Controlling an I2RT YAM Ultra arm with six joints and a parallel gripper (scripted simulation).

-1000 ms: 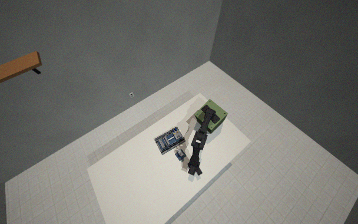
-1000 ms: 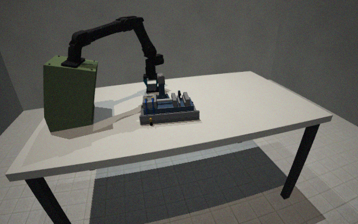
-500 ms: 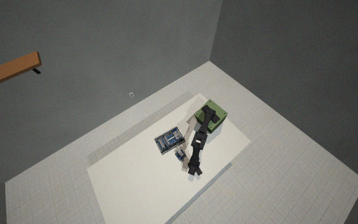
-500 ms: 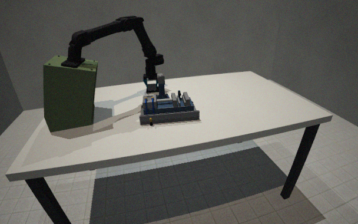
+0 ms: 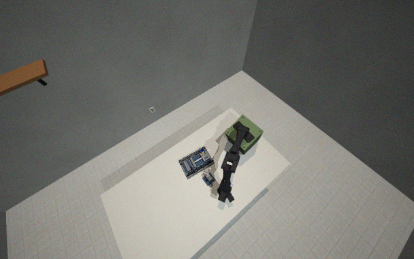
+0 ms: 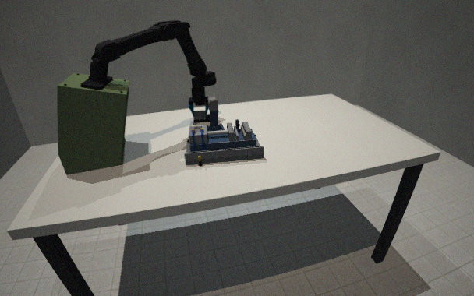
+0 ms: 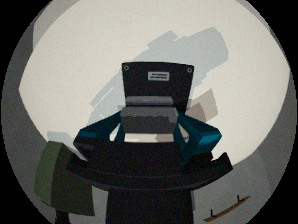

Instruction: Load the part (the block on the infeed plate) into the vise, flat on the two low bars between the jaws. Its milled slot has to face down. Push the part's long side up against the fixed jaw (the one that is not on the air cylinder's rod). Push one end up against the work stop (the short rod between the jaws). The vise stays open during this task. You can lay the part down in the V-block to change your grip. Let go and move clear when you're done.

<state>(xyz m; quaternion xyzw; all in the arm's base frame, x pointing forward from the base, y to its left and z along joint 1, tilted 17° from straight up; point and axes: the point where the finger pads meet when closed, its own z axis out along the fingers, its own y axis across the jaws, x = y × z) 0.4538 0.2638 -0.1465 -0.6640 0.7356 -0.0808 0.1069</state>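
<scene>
Now: hand 2 cm to the right of the black infeed plate, 2 cm above it and 1 cm short of it. Round my hand: grey block part: 1 cm to the left; cylinder rod: 35 cm to the right, 5 cm ahead, 5 cm above; air cylinder: 34 cm to the right, 5 cm above, 3 cm behind.
</scene>
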